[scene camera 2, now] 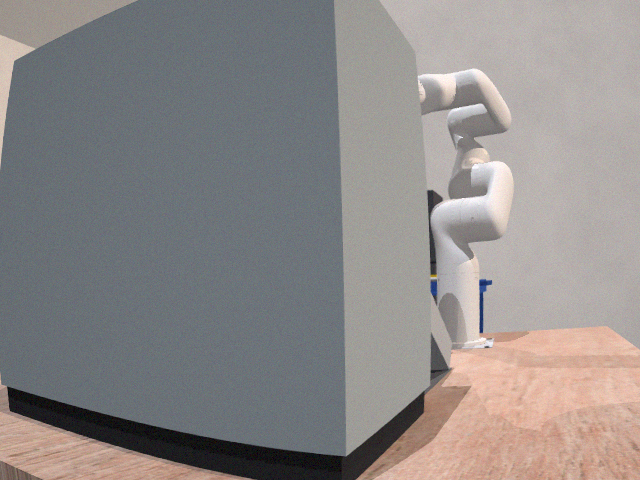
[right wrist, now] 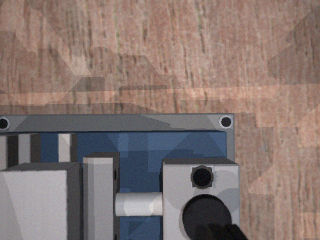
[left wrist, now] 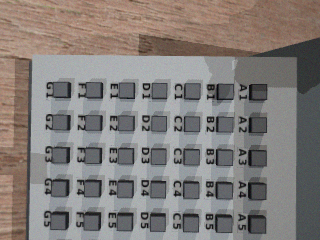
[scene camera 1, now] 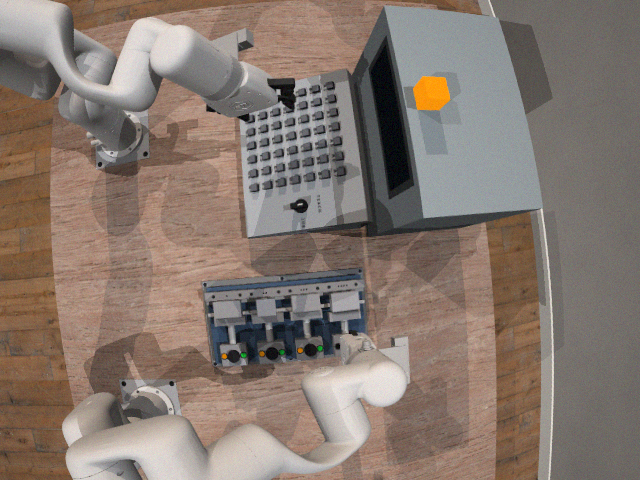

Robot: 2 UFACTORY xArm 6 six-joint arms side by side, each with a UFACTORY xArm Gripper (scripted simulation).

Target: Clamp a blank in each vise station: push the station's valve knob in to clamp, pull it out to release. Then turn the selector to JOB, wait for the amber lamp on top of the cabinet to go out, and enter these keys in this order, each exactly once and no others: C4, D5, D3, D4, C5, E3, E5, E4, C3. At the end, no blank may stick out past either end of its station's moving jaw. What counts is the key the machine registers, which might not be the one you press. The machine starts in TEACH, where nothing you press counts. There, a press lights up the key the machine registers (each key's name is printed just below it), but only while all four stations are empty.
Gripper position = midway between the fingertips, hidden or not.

my left gripper: scene camera 1 269,108; not seen in scene camera 2 (hidden by a grey cabinet); not seen in the right wrist view (out of frame); not seen in the left wrist view (out of frame)
